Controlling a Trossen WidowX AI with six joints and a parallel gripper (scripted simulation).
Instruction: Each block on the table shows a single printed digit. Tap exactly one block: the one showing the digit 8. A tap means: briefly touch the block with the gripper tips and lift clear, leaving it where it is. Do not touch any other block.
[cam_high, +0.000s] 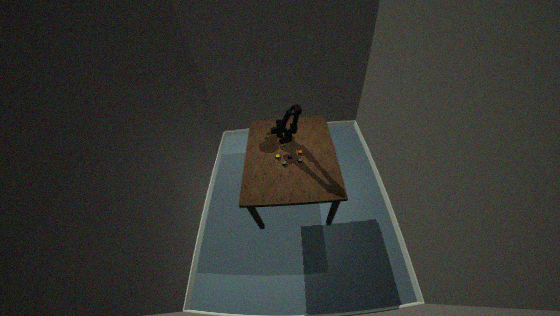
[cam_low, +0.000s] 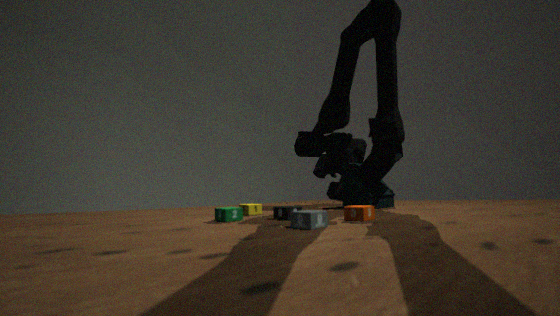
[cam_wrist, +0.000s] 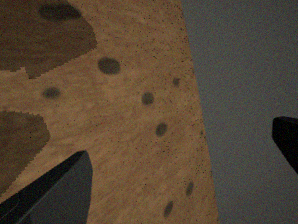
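Right now the grey block is 44 cm ahead of my gripper tip, 22 cm to the left of it and 5 cm below it.
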